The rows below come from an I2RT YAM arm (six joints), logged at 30 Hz.
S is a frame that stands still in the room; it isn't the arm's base.
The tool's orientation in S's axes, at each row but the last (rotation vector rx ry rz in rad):
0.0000, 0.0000, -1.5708
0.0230, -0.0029, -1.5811
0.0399, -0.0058, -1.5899
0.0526, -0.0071, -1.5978
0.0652, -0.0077, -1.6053
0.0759, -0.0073, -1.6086
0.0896, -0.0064, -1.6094
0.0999, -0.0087, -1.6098
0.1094, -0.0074, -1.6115
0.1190, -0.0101, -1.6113
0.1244, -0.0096, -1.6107
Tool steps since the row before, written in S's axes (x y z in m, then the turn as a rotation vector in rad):
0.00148, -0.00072, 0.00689, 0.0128, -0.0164, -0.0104
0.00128, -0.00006, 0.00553, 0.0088, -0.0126, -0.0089
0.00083, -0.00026, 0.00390, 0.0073, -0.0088, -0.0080
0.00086, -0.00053, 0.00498, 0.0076, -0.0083, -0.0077
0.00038, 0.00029, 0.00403, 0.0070, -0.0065, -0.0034
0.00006, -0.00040, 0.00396, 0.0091, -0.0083, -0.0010
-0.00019, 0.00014, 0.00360, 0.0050, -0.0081, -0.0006
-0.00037, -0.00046, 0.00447, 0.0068, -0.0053, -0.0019
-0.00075, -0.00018, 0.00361, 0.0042, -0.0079, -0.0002
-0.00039, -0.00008, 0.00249, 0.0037, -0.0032, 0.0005
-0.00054, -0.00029, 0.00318, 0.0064, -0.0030, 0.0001
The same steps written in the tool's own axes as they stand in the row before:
0.00072, 0.00148, 0.00689, 0.0164, 0.0128, -0.0104
-0.00002, 0.00137, 0.00551, 0.0126, 0.0088, -0.0089
0.00016, 0.00095, 0.00388, 0.0088, 0.0072, -0.0080
0.00036, 0.00106, 0.00496, 0.0083, 0.0075, -0.0077
-0.00045, 0.00055, 0.00399, 0.0064, 0.0071, -0.0035
0.00022, 0.00028, 0.00396, 0.0080, 0.0094, -0.0011
-0.00033, 0.00002, 0.00359, 0.0079, 0.0053, -0.0005
0.00021, -0.00005, 0.00450, 0.0051, 0.0069, -0.0021
-0.00003, -0.00048, 0.00366, 0.0077, 0.0045, 0.0000
-0.00008, -0.00019, 0.00251, 0.0030, 0.0039, 0.0004
0.00007, -0.00026, 0.00323, 0.0027, 0.0065, -0.0002

